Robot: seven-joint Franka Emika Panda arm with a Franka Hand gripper.
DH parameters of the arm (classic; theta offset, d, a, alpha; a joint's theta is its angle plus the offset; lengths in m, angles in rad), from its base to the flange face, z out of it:
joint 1: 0 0.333 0 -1.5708
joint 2: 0 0 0 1.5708
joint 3: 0 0.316 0.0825 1.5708
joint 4: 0 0 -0.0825 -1.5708
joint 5: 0 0.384 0 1.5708
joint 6: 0 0 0.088 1.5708
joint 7: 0 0.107 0 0
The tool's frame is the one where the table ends.
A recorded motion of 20 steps. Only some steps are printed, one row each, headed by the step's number.
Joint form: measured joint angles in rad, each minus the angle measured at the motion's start. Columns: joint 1, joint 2, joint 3, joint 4, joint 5, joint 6, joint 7.
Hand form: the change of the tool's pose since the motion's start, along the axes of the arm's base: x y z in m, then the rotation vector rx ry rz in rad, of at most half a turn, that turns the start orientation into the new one. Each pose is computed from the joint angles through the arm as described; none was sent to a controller.
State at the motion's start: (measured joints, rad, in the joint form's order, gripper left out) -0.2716 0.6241 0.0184 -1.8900 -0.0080 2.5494 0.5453
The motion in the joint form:
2: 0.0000 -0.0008 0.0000 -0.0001 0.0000 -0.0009 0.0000
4: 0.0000 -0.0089 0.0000 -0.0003 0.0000 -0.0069 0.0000
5: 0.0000 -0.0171 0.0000 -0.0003 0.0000 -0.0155 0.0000
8: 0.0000 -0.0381 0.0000 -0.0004 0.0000 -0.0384 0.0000
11: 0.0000 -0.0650 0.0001 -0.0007 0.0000 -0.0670 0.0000
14: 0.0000 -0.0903 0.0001 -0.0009 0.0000 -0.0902 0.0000
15: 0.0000 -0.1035 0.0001 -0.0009 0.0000 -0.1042 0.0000
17: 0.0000 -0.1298 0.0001 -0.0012 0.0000 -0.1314 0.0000
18: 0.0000 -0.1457 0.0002 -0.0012 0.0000 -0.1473 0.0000
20: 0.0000 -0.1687 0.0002 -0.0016 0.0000 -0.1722 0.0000
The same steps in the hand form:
2: 0.0000 0.0000 0.0004 0.0000 0.0002 0.0000
4: 0.0005 -0.0002 0.0049 -0.0006 -0.0016 0.0000
5: 0.0009 -0.0003 0.0093 -0.0007 -0.0012 0.0001
8: 0.0014 -0.0005 0.0206 -0.0006 0.0009 0.0002
11: 0.0018 -0.0006 0.0350 -0.0006 0.0030 0.0005
14: 0.0023 -0.0007 0.0489 -0.0016 0.0013 0.0006
15: 0.0022 -0.0007 0.0560 -0.0017 0.0021 0.0006
17: 0.0018 -0.0007 0.0702 -0.0020 0.0034 0.0007
18: 0.0014 -0.0006 0.0789 -0.0023 0.0035 0.0008
20: 0.0004 -0.0003 0.0911 -0.0022 0.0059 0.0009

